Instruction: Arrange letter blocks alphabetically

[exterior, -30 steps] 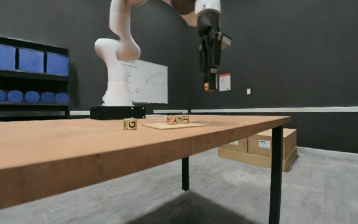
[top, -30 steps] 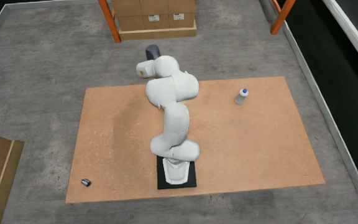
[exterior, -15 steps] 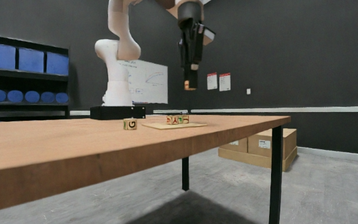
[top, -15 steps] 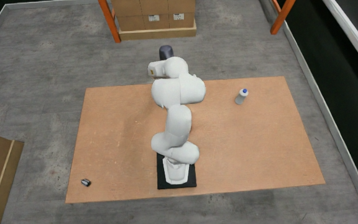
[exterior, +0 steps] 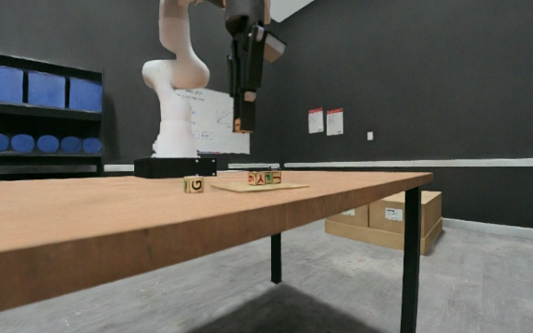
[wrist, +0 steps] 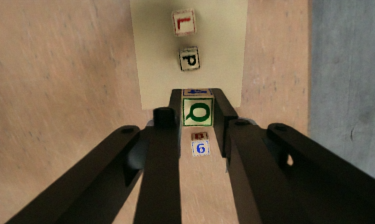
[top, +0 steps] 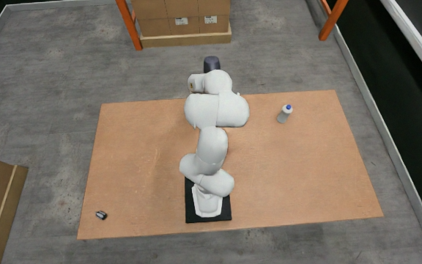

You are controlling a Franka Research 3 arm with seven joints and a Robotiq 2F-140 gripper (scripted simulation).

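Now: hand 130 mm above the pale yellow mat and 30 mm to the right of it. From my hand the other things lie so: block (20 mm below); white bottle (480 mm to the right, 60 mm below, 60 mm behind); black object (680 mm to the left, 660 mm behind, 120 mm below).
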